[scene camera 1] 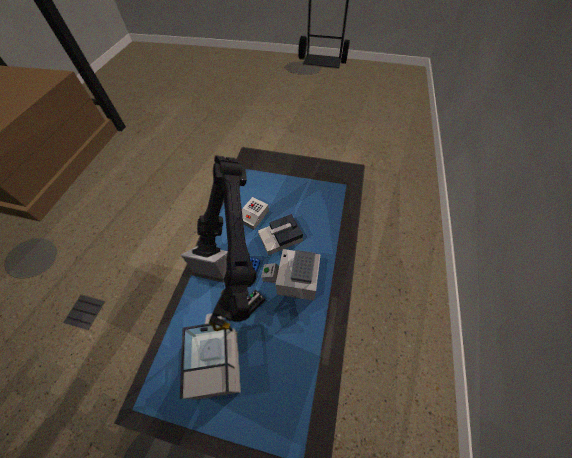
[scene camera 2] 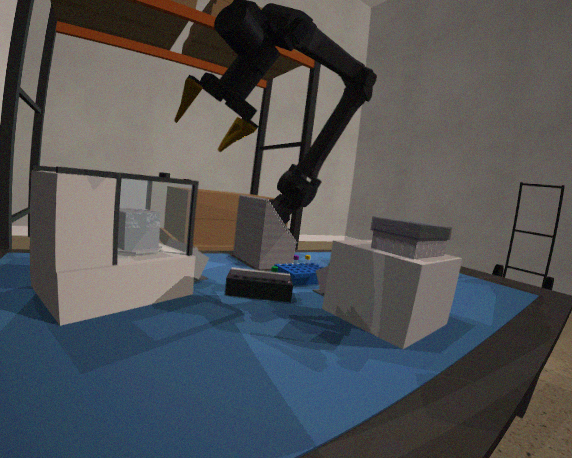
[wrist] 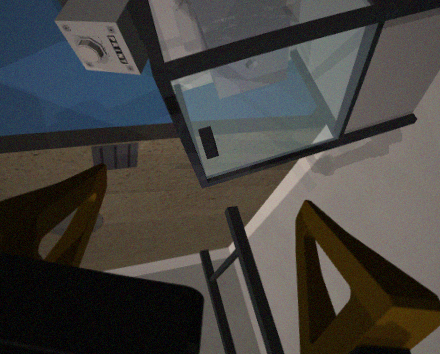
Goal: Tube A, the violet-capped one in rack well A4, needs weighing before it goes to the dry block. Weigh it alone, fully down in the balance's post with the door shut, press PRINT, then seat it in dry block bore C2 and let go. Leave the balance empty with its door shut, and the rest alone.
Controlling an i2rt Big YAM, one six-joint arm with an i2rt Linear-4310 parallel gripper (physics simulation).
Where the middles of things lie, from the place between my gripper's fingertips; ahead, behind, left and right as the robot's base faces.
Now: the glass door (scene camera 1: 204, 347) 10 cm to the right of my hand, 8 cm below it and 4 cm behind it. Round my hand: white box with grey lid (scene camera 2: 399, 286): 34 cm to the left, 20 cm below, 18 cm ahead; then balance (scene camera 2: 101, 242): 18 cm below, 13 cm to the right, 2 cm behind.
